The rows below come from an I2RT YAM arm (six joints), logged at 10 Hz.
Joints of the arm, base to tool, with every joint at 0 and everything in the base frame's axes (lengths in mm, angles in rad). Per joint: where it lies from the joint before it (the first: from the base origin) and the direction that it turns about. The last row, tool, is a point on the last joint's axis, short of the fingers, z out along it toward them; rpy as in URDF.
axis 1: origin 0 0 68 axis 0 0 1
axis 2: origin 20 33.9 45.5 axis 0 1 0
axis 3: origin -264 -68.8 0 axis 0 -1 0
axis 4: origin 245 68.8 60 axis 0 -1 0
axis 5: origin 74 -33.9 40.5 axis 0 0 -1
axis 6: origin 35.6 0 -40.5 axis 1 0 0
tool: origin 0 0 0 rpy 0 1.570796 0
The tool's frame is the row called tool.
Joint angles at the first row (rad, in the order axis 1, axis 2, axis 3, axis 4, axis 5, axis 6):
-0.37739 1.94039 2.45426 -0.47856 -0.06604 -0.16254
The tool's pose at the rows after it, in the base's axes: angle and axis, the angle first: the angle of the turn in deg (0 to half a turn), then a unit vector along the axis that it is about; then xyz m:
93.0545, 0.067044, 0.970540, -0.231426, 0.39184, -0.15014, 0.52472
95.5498, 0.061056, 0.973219, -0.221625, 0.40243, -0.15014, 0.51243
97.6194, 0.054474, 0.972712, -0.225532, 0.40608, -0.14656, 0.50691
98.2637, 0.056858, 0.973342, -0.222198, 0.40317, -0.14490, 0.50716
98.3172, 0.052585, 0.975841, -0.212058, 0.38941, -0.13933, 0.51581
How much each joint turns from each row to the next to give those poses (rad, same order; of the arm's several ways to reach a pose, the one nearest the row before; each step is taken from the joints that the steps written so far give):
0.00615 0.02306 -0.00758 -0.00154 0.00319 -0.00772
0.00920 0.02455 0.00000 -0.02151 0.00303 -0.00917
0.01225 0.00465 -0.00308 -0.02446 0.01832 -0.01997
0.00158 -0.01222 -0.01072 -0.01382 0.00315 0.00302
0.00000 -0.04286 -0.01670 -0.03217 -0.01523 0.00463

